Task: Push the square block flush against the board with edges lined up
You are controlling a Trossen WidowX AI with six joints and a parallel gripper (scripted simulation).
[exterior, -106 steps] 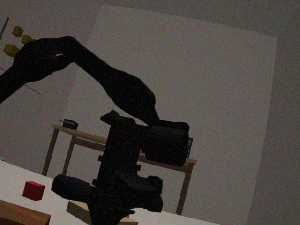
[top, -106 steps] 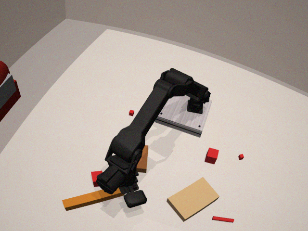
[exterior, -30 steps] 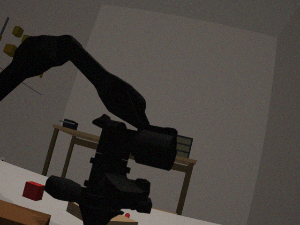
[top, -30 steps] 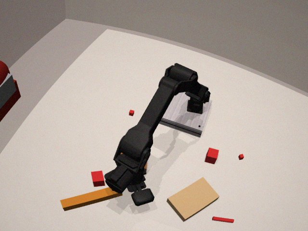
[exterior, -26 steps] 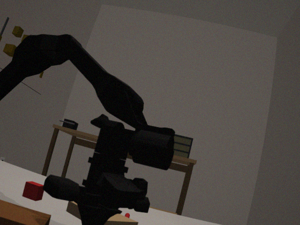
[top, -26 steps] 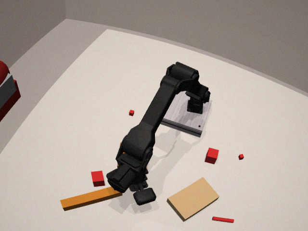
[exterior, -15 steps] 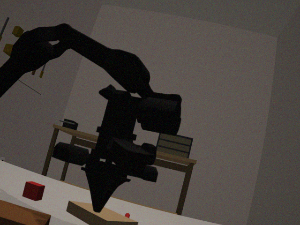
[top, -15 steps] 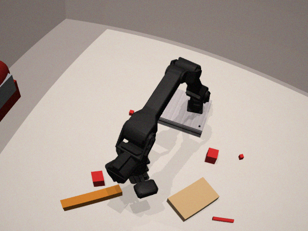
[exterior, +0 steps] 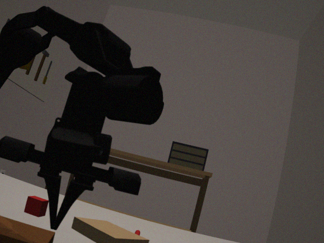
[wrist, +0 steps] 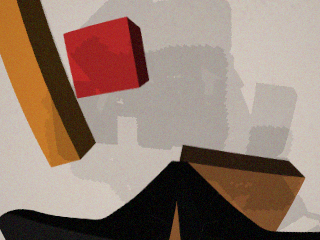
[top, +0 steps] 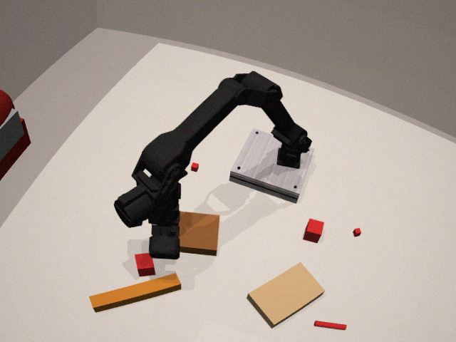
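The square brown block lies 60 mm to the left of my gripper tip, 60 mm behind it and 50 mm below it. The rest, counted from my gripper tip: tan slab: 290 mm to the left, 70 mm ahead, 50 mm below; thin red stick: 410 mm to the left, 130 mm ahead, 50 mm below; long orange board: 140 mm ahead, 50 mm to the right, 40 mm below.
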